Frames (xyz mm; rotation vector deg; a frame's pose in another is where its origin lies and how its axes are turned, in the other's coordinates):
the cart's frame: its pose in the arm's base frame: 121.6 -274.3 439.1 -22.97 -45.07 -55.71
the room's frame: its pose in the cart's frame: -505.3 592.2 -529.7 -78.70 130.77 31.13
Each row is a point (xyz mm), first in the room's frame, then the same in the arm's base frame.
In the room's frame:
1: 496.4 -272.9 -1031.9
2: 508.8 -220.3 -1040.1
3: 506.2 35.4 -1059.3
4: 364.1 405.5 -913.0
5: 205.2 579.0 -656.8
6: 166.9 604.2 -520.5
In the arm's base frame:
1: -465.7 -114.7 -23.0
2: -477.4 -74.8 -58.6
3: -483.2 141.5 -196.2
4: -270.5 461.4 -372.2
5: 36.9 592.0 -469.4
6: 173.2 585.0 -514.7

